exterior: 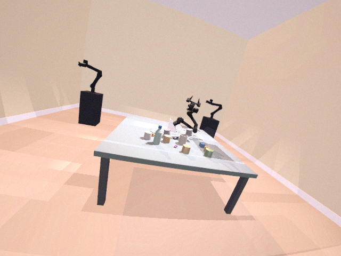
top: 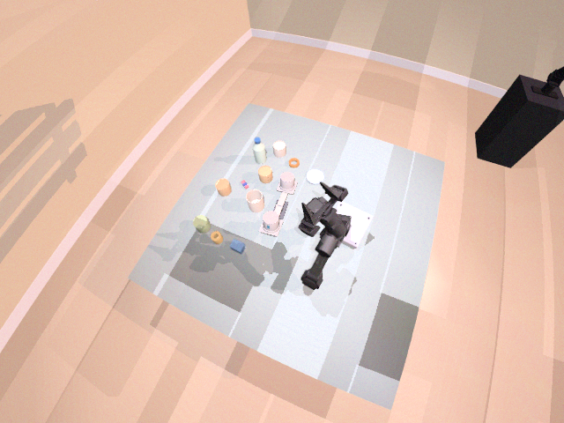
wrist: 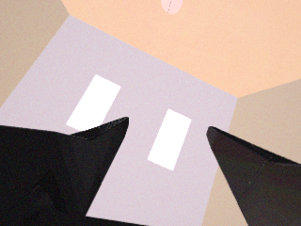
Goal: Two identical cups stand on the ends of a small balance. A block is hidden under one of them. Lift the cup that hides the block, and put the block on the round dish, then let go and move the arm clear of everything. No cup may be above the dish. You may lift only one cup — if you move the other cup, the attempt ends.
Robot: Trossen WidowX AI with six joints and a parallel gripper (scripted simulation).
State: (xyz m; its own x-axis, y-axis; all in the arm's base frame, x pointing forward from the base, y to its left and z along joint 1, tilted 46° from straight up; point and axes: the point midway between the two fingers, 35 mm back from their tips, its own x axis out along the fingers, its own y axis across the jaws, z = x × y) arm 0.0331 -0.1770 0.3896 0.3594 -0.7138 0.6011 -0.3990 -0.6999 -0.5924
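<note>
My gripper tip is now 46 cm above the pale green block, 29 cm to the left of it and 19 cm short of it. The rest, counted from my gripper tip: grey cup 39 cm below, 18 cm ahead, 2 cm to the right; then blue block 48 cm below, 30 cm ahead, 9 cm to the left; then balance 46 cm below, 19 cm ahead, 16 cm to the right.
</note>
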